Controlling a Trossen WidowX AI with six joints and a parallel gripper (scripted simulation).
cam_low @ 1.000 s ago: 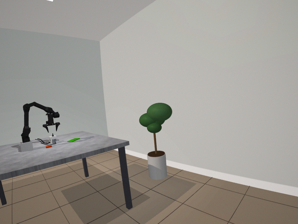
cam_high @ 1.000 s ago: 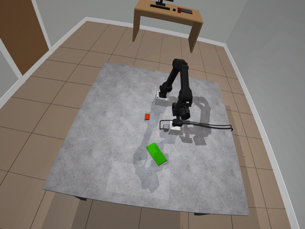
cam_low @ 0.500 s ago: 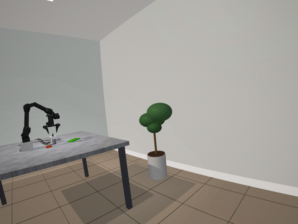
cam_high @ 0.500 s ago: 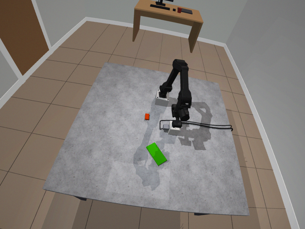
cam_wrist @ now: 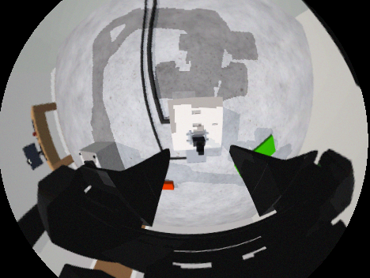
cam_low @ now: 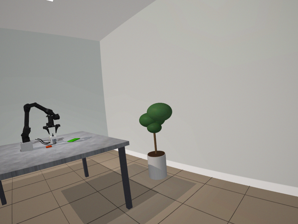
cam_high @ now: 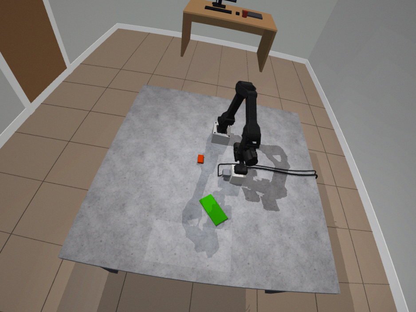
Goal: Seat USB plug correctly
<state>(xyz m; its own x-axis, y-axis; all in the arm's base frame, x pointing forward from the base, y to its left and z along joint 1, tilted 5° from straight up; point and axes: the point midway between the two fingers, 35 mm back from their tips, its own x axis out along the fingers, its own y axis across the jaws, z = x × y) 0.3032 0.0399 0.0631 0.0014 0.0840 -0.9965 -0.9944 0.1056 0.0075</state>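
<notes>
Now: gripper tip 20 mm above the USB plug. From my gripper tip the other things lie so: green slab: 200 mm ahead, 120 mm to the right, 100 mm below; then small orange block: 120 mm behind, 180 mm to the right, 100 mm below.
</notes>
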